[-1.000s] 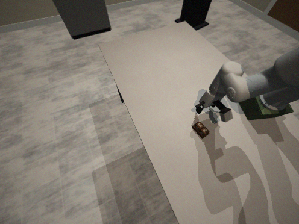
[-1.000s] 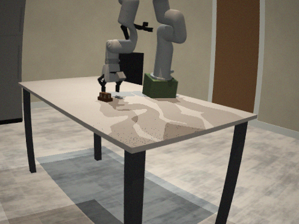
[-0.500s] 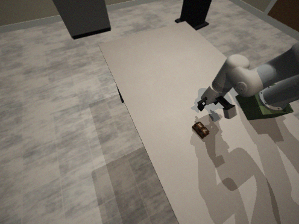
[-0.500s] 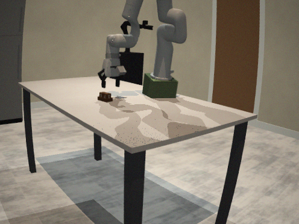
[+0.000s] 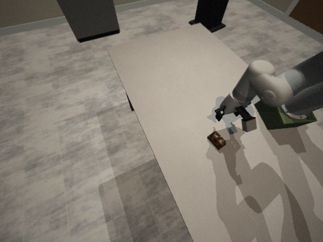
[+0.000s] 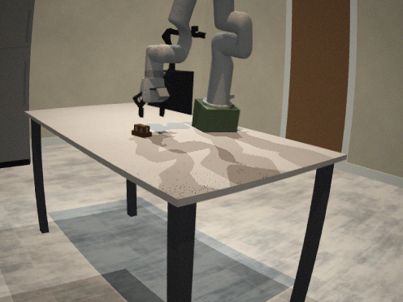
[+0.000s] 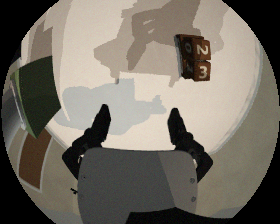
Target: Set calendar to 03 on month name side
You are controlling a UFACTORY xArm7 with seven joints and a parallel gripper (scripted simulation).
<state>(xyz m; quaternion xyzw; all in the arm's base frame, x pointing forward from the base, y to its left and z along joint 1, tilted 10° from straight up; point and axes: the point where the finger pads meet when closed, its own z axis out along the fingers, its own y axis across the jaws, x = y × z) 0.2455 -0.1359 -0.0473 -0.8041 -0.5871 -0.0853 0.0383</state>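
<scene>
My gripper is now 100 mm short of the brown calendar tray, 60 mm to the right of it and 60 mm above it.
</scene>
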